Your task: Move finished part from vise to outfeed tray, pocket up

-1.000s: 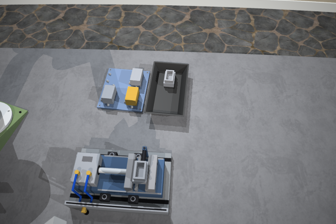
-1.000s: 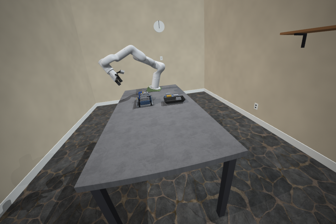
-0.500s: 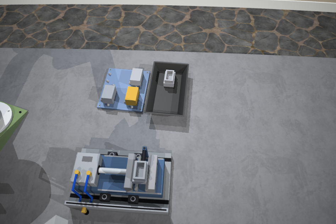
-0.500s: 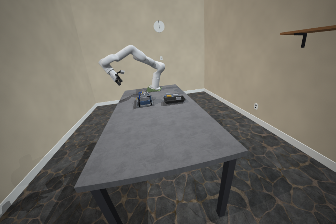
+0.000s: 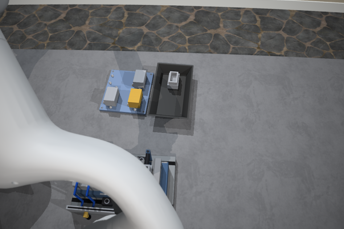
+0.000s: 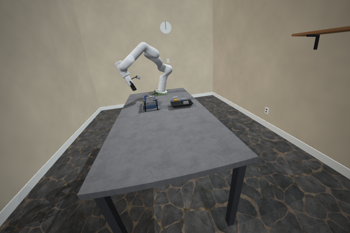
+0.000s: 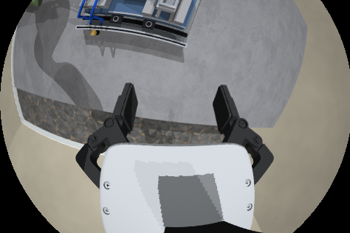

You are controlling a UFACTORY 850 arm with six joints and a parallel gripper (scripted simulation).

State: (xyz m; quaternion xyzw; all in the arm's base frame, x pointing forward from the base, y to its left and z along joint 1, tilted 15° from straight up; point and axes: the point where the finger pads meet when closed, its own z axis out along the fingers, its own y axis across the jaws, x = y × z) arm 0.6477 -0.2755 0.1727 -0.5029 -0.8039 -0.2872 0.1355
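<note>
Now: hand 17 cm above the white cylinder rod, 13 cm to the right of it and 13 cm past it. Also, from my hand: vise base 21 cm below, 13 cm to the left, 11 cm behind; then blue fixture plate 47 cm to the left, 24 cm below, 20 cm behind; then brass block 43 cm to the left, 22 cm below, 16 cm behind.
</note>
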